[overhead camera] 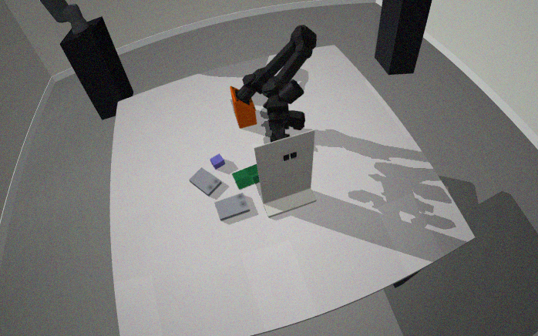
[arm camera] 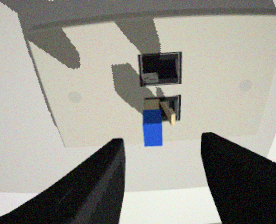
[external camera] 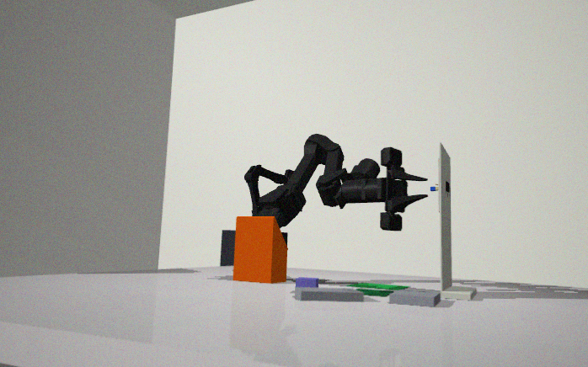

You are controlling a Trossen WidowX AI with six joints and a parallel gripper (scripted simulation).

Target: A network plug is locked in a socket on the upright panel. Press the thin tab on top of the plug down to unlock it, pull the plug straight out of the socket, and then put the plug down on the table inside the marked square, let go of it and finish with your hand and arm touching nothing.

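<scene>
The network plug is 20 mm ahead of my gripper tip. From my gripper tip the other things lie so: upright panel: 40 mm ahead, 10 mm to the left, 90 mm below; green marked square: 130 mm behind, 50 mm to the left, 220 mm below.
</scene>
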